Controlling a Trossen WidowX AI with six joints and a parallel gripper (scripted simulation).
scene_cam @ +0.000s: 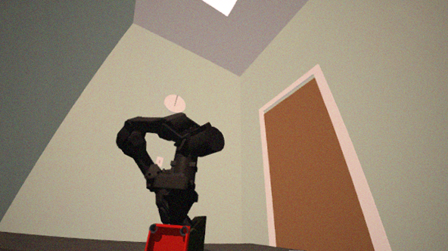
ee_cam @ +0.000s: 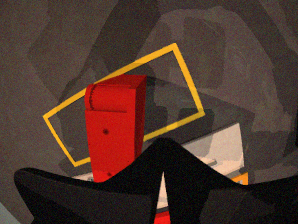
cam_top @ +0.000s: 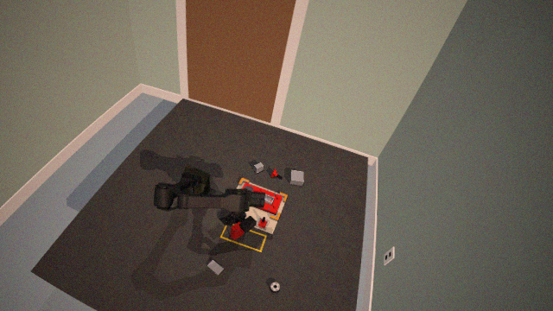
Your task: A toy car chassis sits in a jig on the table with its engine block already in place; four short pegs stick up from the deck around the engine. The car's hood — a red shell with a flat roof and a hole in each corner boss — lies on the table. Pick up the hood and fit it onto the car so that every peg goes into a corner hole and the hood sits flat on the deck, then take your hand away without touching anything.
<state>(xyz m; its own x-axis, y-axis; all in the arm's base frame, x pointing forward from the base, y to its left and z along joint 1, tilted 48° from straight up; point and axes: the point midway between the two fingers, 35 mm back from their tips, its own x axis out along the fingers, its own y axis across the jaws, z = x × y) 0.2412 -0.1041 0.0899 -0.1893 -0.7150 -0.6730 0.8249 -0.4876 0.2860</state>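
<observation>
The red hood lies 3 cm below my gripper tip, 2 cm ahead of it and 1 cm to the right of it. The rest, counted from my gripper tip: small wheel 23 cm ahead, 21 cm to the right, 7 cm below; then cream jig plate 17 cm to the left, 7 cm below, 7 cm ahead.
</observation>
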